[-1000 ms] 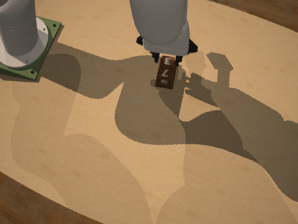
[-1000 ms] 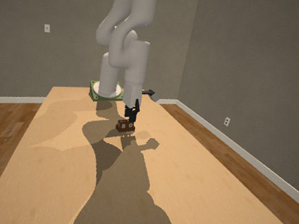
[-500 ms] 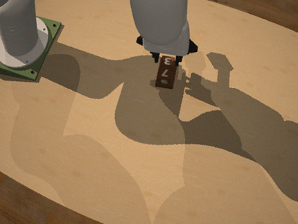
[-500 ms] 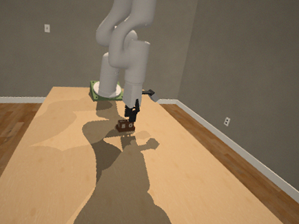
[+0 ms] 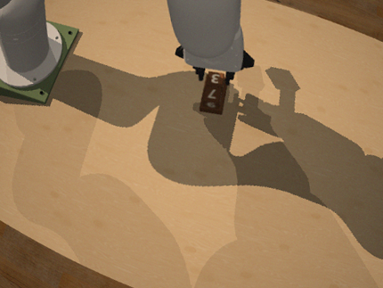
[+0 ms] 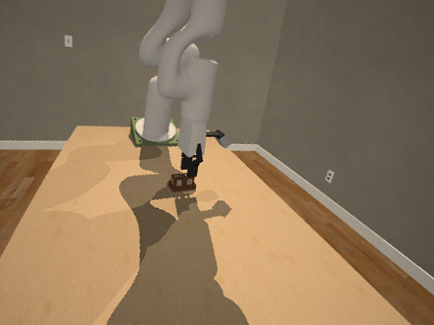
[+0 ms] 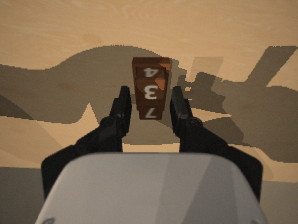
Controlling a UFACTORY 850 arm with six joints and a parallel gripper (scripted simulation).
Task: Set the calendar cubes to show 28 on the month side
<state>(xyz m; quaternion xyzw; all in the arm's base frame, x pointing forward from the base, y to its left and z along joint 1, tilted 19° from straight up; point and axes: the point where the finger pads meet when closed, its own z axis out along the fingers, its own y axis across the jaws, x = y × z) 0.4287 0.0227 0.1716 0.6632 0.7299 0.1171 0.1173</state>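
The tray is 20 mm to the right of my hand and 60 mm below it.
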